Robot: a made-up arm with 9 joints. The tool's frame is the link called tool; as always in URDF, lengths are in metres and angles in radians. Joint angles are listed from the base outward. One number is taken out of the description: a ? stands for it. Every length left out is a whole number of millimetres.
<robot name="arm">
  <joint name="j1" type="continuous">
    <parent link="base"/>
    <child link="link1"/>
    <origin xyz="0 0 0.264" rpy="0 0 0"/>
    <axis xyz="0 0 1"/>
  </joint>
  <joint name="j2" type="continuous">
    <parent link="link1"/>
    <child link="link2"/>
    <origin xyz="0.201 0.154 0" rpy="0 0 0"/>
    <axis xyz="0 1 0"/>
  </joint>
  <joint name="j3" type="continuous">
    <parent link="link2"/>
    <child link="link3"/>
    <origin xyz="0.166 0 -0.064" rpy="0 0 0"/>
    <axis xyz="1 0 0"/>
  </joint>
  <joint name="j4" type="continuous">
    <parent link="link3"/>
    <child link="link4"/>
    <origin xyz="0 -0.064 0.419" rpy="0 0 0"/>
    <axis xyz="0 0 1"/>
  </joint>
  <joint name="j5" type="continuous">
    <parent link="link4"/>
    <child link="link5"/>
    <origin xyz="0.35 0.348 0" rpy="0 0 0"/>
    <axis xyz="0 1 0"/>
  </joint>
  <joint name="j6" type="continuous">
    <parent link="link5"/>
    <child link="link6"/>
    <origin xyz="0.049 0 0.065" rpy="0 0 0"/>
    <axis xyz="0 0 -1"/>
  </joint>
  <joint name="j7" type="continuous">
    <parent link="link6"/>
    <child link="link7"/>
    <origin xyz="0.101 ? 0" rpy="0 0 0"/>
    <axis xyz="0 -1 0"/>
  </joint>
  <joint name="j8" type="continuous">
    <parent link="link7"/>
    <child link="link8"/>
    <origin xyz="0.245 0 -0.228" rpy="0 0 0"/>
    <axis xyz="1 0 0"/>
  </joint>
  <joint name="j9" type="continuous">
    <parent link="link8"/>
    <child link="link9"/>
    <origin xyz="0 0.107 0.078" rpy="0 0 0"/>
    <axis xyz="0 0 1"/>
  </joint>
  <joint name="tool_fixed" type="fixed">
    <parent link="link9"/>
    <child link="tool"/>
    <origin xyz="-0.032 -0.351 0" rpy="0 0 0"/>
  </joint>
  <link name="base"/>
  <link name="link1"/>
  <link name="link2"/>
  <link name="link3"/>
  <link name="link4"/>
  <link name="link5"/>
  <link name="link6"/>
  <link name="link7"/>
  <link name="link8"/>
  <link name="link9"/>
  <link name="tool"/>
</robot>
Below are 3 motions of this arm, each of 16 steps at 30 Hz.
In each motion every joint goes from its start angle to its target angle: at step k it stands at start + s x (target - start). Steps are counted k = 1, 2, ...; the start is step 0. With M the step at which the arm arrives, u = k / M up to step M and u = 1 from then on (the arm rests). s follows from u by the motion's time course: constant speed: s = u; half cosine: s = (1 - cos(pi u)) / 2; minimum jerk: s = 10 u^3 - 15 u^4 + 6 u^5.
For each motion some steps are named. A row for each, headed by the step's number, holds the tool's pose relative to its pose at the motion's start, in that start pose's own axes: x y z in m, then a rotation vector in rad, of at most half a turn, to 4 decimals.
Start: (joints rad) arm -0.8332 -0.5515 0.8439 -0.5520 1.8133 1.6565 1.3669 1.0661 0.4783
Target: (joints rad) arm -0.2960 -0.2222 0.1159 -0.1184 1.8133 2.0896 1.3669 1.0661 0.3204
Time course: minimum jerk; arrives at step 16
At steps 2, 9, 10, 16:
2: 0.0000 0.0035 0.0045 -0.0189 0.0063 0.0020
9: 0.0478 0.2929 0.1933 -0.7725 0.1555 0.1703
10: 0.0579 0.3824 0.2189 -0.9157 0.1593 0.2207
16: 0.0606 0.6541 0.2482 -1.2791 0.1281 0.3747

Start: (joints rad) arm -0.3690 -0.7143 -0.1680 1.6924 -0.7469 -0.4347 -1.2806 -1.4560 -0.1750
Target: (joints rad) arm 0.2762 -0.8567 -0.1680 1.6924 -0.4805 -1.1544 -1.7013 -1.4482 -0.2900
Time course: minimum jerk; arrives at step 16
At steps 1, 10, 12, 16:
1: -0.0010 0.0009 0.0009 -0.0024 -0.0013 0.0004
10: -0.3020 0.3205 0.0625 -0.8479 -0.2444 0.1022
12: -0.3548 0.3794 0.0203 -1.0598 -0.2521 0.1145
16: -0.3826 0.4081 -0.0116 -1.1881 -0.2473 0.1194

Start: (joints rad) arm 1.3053 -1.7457 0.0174 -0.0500 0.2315 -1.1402 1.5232 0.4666 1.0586
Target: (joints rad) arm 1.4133 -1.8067 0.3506 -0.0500 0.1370 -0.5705 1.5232 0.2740 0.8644
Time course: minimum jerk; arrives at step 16
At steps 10, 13, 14, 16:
10: 0.0109 -0.1794 0.3375 -0.5527 0.2206 -0.1319
13: 0.0039 -0.2123 0.4642 -0.7337 0.2688 -0.2072
14: 0.0024 -0.2159 0.4830 -0.7600 0.2750 -0.2194
16: 0.0016 -0.2175 0.4923 -0.7728 0.2779 -0.2255

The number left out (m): 0.439
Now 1 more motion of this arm.
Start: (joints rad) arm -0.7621 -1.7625 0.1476 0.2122 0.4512 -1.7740 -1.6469 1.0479 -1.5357
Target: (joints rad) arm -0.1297 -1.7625 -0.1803 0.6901 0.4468 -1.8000 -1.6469 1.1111 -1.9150
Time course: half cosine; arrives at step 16
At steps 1, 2, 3, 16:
1: -0.0020 -0.0006 -0.0014 0.0014 -0.0039 -0.0036
2: -0.0079 -0.0023 -0.0057 0.0056 -0.0154 -0.0145
3: -0.0173 -0.0049 -0.0130 0.0129 -0.0338 -0.0322
16: -0.1538 -0.0287 -0.2250 0.2444 -0.3556 -0.4100

